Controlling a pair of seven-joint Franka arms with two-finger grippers.
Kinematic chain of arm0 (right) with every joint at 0, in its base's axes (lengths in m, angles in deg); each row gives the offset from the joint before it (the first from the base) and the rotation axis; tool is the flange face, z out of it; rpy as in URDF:
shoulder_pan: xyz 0 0 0.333 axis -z
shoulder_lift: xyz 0 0 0 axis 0.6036 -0.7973 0
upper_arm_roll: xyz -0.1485 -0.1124 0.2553 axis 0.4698 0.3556 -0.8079
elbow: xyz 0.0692 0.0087 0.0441 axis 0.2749 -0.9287 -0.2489
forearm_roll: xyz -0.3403 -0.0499 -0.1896 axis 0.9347 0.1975 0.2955
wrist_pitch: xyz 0 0 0 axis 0.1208 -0.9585 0.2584
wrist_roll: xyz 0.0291 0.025 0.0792 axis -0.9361 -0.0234 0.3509
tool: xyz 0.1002 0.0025 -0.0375 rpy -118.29 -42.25 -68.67
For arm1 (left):
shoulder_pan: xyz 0 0 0.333 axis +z
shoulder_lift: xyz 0 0 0 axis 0.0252 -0.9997 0
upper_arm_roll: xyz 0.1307 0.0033 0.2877 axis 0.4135 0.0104 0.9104
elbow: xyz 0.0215 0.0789 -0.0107 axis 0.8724 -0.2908 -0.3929
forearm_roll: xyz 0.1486 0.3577 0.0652 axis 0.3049 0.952 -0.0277
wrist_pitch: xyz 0 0 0 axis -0.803 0.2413 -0.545
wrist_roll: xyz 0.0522 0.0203 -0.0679 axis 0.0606 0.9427 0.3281
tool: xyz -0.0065 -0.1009 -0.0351 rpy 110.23 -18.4 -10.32
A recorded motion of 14 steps. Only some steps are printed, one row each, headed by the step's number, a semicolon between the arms.
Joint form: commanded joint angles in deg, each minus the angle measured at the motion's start. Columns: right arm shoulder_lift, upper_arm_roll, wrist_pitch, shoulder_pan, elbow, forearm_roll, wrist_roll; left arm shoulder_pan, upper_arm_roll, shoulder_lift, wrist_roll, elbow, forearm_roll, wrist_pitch.
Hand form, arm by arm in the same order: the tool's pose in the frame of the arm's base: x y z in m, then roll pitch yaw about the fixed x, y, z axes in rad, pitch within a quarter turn. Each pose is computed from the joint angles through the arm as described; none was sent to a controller.
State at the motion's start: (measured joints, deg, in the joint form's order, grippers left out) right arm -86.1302 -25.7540 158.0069 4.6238 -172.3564 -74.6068 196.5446; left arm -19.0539 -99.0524 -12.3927 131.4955 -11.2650 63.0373 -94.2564
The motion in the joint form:
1: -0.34 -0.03 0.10 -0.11 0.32 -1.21 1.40; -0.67 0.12 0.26 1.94 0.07 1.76 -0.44
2: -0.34 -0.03 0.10 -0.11 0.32 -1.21 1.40; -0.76 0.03 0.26 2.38 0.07 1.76 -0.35
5: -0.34 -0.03 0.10 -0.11 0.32 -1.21 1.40; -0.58 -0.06 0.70 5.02 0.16 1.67 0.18
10: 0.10 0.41 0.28 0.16 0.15 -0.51 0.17; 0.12 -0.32 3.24 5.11 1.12 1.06 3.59
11: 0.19 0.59 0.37 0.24 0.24 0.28 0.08; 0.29 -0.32 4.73 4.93 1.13 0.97 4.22
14: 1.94 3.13 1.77 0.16 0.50 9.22 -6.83; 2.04 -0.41 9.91 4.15 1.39 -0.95 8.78
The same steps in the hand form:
1: 0.5157 0.3980 0.0876 -2.5592 -1.2410 1.0327; 0.4974 -0.4443 0.2604 -3.1104 0.2010 0.2213
2: 0.5157 0.3980 0.0876 -2.5592 -1.2410 1.0327; 0.4960 -0.4457 0.2606 -3.1083 0.2020 0.2262
5: 0.5157 0.3980 0.0876 -2.5592 -1.2410 1.0327; 0.4969 -0.4445 0.2655 -3.0977 0.1991 0.2753
10: 0.5206 0.3917 0.0907 -2.5540 -1.2261 1.0210; 0.5018 -0.4385 0.2960 -3.0890 0.1907 0.2885
11: 0.5226 0.3897 0.0917 -2.5830 -1.2226 1.0553; 0.5028 -0.4365 0.3112 -3.0953 0.1755 0.2866
14: 0.5405 0.3684 0.1066 -2.6747 -1.1129 1.1879; 0.5074 -0.4176 0.3625 -3.0945 0.1631 0.3099

